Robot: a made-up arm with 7 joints. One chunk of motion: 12 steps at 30 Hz.
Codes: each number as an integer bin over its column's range. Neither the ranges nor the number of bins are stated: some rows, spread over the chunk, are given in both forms.
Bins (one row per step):
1: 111 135 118 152 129 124 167
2: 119 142 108 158 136 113 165
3: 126 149 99 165 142 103 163
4: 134 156 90 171 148 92 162
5: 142 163 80 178 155 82 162
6: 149 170 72 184 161 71 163
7: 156 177 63 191 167 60 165
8: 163 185 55 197 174 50 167
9: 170 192 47 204 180 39 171
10: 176 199 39 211 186 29 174
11: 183 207 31 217 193 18 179
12: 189 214 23 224 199 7 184
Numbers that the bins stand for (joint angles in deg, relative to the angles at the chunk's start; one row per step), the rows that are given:
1: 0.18 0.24 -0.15 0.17 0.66 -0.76 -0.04
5: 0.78 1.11 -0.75 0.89 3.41 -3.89 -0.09
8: 1.20 1.80 -1.14 1.41 5.42 -6.27 -0.04
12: 1.71 2.71 -1.64 2.15 8.07 -9.48 0.16
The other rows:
2: 0.33 0.45 -0.31 0.34 1.40 -1.58 -0.06
3: 0.47 0.67 -0.45 0.53 2.04 -2.33 -0.08
4: 0.63 0.89 -0.59 0.69 2.67 -3.15 -0.09
6: 0.92 1.33 -0.87 1.05 4.05 -4.71 -0.08
7: 1.06 1.55 -1.01 1.24 4.68 -5.53 -0.06
9: 1.33 2.02 -1.26 1.60 6.06 -7.09 0.01
10: 1.45 2.24 -1.39 1.79 6.69 -7.84 0.05
11: 1.59 2.49 -1.51 1.96 7.44 -8.66 0.11

